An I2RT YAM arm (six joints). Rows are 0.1 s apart.
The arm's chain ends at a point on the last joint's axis. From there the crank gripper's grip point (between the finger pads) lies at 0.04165 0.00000 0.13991 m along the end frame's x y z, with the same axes.
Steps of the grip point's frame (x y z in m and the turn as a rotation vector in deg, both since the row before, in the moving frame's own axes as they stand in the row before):
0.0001 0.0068 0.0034 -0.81 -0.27 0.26
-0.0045 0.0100 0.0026 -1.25 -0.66 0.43
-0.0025 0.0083 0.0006 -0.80 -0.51 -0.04
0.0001 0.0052 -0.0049 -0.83 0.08 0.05
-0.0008 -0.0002 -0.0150 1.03 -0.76 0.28
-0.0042 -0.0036 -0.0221 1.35 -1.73 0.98
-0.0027 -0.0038 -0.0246 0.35 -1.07 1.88
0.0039 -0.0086 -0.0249 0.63 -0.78 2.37
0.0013 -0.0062 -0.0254 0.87 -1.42 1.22
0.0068 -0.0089 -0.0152 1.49 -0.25 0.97
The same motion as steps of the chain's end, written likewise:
0.0008 0.0046 0.0032 -0.81 -0.27 0.26
-0.0029 0.0066 0.0022 -1.25 -0.66 0.43
-0.0013 0.0064 0.0002 -0.80 -0.51 -0.04
-0.0001 0.0031 -0.0048 -0.83 0.08 0.05
0.0011 0.0021 -0.0155 1.03 -0.76 0.28
0.0000 -0.0010 -0.0233 1.35 -1.73 0.98
-0.0001 -0.0043 -0.0254 0.35 -1.07 1.88
0.0058 -0.0087 -0.0255 0.63 -0.78 2.37
0.0048 -0.0049 -0.0264 0.87 -1.42 1.22
0.0074 -0.0060 -0.0153 1.49 -0.25 0.97

